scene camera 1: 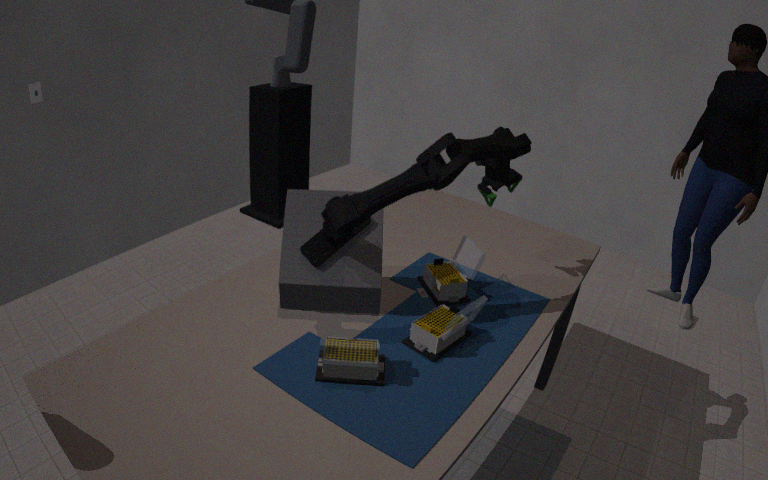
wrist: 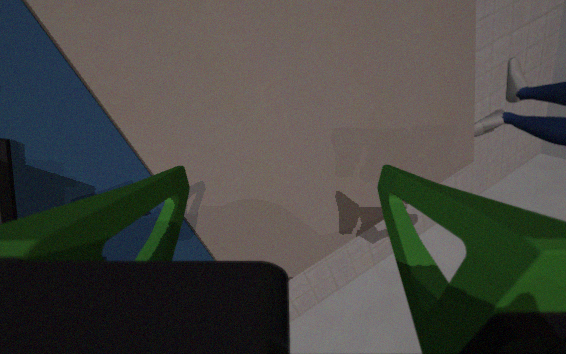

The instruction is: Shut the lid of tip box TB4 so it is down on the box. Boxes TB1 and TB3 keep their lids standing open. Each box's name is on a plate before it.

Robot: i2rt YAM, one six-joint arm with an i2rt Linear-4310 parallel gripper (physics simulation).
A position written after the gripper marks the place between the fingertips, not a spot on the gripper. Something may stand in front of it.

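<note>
The gripper (scene camera 1: 499,198) appears in the wrist view as well, the gripper (wrist: 283,176) being visible there. The scene also has a clear lid (scene camera 1: 467,315), another clear lid (scene camera 1: 468,256) and a further clear lid (scene camera 1: 349,353).
</note>
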